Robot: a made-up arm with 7 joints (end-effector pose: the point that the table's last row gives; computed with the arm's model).
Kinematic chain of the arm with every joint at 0, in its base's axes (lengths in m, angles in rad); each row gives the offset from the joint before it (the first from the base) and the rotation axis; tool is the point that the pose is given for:
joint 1: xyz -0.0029 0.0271 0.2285 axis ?
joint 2: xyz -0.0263 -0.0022 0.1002 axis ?
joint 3: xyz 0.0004 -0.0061 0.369 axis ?
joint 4: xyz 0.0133 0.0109 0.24 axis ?
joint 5: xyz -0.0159 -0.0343 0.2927 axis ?
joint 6: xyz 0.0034 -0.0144 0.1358 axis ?
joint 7: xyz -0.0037 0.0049 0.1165 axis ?
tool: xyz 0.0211 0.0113 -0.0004
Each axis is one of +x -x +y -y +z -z.
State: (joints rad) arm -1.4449 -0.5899 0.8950 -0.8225 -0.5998 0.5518 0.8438
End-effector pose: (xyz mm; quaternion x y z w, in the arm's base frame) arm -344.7 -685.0 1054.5 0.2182 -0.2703 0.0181 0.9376
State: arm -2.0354 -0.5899 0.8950 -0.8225 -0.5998 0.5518 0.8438
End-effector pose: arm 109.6 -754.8 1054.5 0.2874 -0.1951 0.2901 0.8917
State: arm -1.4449 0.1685 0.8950 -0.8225 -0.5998 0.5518 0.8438
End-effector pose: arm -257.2 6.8 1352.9 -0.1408 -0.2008 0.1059 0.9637
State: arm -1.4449 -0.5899 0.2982 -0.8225 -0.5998 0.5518 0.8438
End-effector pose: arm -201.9 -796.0 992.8 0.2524 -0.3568 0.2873 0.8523
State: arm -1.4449 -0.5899 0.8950 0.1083 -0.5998 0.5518 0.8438
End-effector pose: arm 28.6 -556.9 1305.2 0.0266 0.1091 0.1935 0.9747
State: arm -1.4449 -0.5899 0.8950 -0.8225 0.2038 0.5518 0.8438
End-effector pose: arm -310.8 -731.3 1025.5 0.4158 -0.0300 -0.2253 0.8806
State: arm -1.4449 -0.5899 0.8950 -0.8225 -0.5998 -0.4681 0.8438
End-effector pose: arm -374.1 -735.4 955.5 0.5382 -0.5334 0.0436 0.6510
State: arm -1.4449 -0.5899 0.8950 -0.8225 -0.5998 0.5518 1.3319
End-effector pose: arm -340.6 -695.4 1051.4 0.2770 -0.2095 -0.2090 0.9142
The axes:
joint 1: -z
joint 2: +y
joint 3: -z
joint 4: +y
joint 5: -z
joint 6: +y
joint 7: -z

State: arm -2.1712 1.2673 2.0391 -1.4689 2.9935 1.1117 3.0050
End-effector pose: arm -681.7 237.4 289.6 0.1777 0.8072 -0.5510 0.1154
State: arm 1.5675 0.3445 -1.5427 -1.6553 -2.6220 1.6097 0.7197
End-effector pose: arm -389.7 -49.2 785.1 -0.8544 -0.3034 -0.2034 0.3696
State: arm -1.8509 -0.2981 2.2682 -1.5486 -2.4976 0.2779 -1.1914
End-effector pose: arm -428.3 27.6 972.8 -0.6204 0.3164 0.7115 0.0936
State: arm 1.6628 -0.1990 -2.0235 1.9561 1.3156 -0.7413 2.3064
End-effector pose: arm 459.3 367.6 748.2 -0.6071 -0.5295 -0.5577 0.2003
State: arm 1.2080 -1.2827 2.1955 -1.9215 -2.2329 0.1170 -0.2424
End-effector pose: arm 244.4 459.0 706.5 -0.3174 0.4086 -0.7145 0.4710
